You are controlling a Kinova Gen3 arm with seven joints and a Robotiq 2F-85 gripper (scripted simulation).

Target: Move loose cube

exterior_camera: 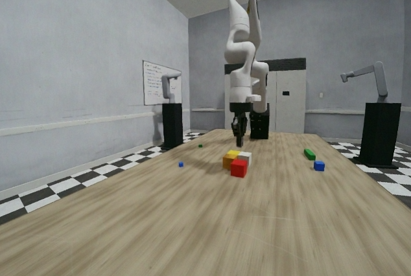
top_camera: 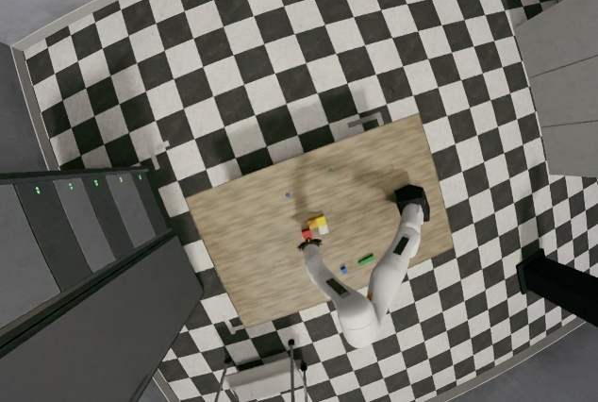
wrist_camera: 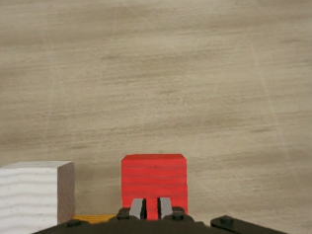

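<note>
The red cube is 10 cm below my hand. From my hand the other things lie so: green block: 32 cm to the left, 25 cm behind, 11 cm below.
</note>
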